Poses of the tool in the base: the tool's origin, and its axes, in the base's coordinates. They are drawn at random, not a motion.
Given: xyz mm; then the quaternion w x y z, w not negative.
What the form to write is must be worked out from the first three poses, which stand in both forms.
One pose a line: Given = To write
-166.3 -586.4 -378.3 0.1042 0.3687 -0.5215 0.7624 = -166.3 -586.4 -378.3 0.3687 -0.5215 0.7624 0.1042
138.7 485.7 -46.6 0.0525 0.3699 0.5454 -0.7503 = 138.7 485.7 -46.6 0.3699 0.5454 -0.7503 0.0525
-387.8 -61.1 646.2 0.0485 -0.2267 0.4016 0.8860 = -387.8 -61.1 646.2 -0.2267 0.4016 0.8860 0.0485
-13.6 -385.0 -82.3 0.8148 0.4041 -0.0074 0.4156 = -13.6 -385.0 -82.3 0.4041 -0.0074 0.4156 0.8148
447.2 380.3 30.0 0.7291 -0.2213 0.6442 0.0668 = 447.2 380.3 30.0 -0.2213 0.6442 0.0668 0.7291
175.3 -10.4 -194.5 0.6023 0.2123 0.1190 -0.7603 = 175.3 -10.4 -194.5 0.2123 0.1190 -0.7603 0.6023
